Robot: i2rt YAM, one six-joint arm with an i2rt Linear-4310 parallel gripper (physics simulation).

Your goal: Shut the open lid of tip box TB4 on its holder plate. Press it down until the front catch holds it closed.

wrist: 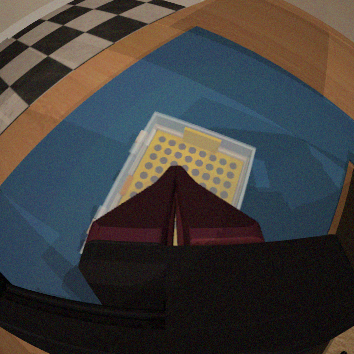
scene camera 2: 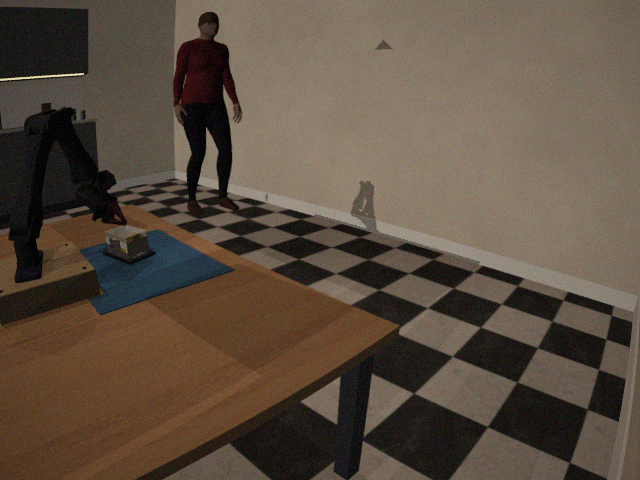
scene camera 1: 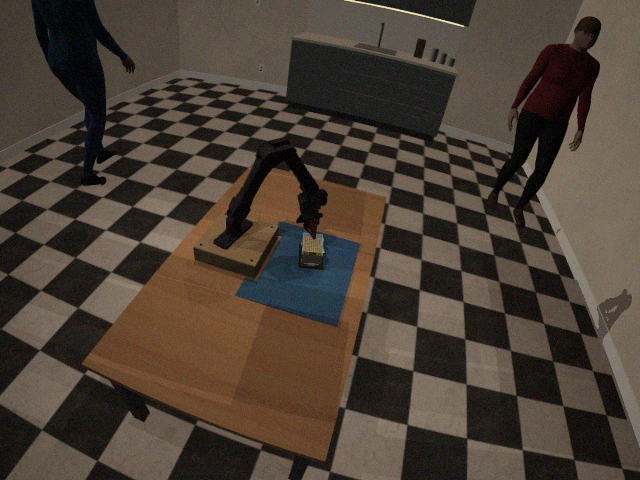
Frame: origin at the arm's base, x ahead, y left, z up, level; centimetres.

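Seen in the pictures: gripper, between the fingertips: [wrist: 175,174] [scene camera 2: 126,223] [scene camera 1: 314,238]; arm's base, origin of its link: [scene camera 2: 30,266] [scene camera 1: 233,233].
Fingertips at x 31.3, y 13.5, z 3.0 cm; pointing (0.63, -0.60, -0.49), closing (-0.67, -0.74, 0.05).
Offsets run from my fingertips to a thing's top centre. "spot": to the spot under its first point. Level surfaces: height alone.
Tip box TB4 @(dy +0.2, dx -0.5, dz -2.3 cm) [scene camera 1: 312,257] [scene camera 2: 124,246] [wrist: 220,174] stands upright on its black holder plate @(spot: dy -6.5, dx +3.1, dz -9.5 cm) [scene camera 1: 311,267] [scene camera 2: 149,253]. It has clear walls and a yellow tip rack with grey holes. The clear lid @(spot: dy -0.6, dx -0.4, dz -2.3 cm) [scene camera 1: 312,243] [wrist: 205,127] appears to lie over the box top; a small remaining gap or the state of the front catch cannot be made out. My gripper [scene camera 1: 313,237] [scene camera 2: 125,223] [wrist: 175,174] is shut and empty, its dark red fingertips together. They point down at the far part of the lid in scene camera 1, at or just above it; contact is unclear. The fingers hide the box's near part in the wrist view.
The box and plate are on a blue mat @(dz -10.0 cm) [scene camera 1: 289,294] [scene camera 2: 191,273] [wrist: 100,125] on the wooden table @(dz -10.3 cm) [scene camera 1: 206,356] [scene camera 2: 258,341]. The arm's wooden base block [scene camera 1: 227,260] [scene camera 2: 46,297] stands beside the mat. Two people stand on the floor away from the table.
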